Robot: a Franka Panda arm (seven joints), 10 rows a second.
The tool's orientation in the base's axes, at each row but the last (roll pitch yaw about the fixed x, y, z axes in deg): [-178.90, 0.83, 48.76]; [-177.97, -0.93, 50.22]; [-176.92, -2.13, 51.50]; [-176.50, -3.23, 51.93]
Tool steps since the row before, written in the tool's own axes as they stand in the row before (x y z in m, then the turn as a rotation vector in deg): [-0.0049, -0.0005, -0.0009, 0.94, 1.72, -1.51]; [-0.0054, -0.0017, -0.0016, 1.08, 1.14, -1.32]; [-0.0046, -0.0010, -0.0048, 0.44, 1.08, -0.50]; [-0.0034, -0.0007, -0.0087, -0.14, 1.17, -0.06]
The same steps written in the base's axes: [-0.0036, -0.0034, 0.0010, 1.95, -0.43, 1.46]; [-0.0047, -0.0031, 0.0016, 1.59, 0.06, 1.30]; [-0.0036, -0.0033, 0.0047, 1.13, -0.36, 0.46]; [-0.0025, -0.0030, 0.0085, 0.84, -0.83, -0.02]
